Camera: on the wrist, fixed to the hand. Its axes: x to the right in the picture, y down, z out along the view.
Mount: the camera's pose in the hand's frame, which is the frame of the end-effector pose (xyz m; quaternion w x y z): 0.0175 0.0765 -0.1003 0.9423 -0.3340 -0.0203 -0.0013
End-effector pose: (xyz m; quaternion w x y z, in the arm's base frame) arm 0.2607 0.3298 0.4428 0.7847 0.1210 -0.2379 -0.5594
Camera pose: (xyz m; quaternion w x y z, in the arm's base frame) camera 0.3791 0.3322 0.3958 0.7744 -0.1591 -0.0531 -0.6101
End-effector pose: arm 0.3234 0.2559 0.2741 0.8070 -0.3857 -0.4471 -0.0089
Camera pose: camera 0.4331 0.2522 0.2095 0.6226 -0.6326 -0.4352 -0.1509
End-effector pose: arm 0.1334 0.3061 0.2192 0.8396 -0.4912 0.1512 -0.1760
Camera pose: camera 0.1175 0.2558 0.1033 0.6300 -0.7471 0.1836 -0.1065
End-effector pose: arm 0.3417 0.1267 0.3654 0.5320 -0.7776 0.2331 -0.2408
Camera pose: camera 0.2847 0.0193 0.3276 0.2460 -0.9157 0.2883 -0.1340
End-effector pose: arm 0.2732 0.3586 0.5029 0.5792 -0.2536 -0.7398 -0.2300
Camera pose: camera 0.3930 0.3555 0.5459 0.4458 -0.4362 -0.6324 -0.4595
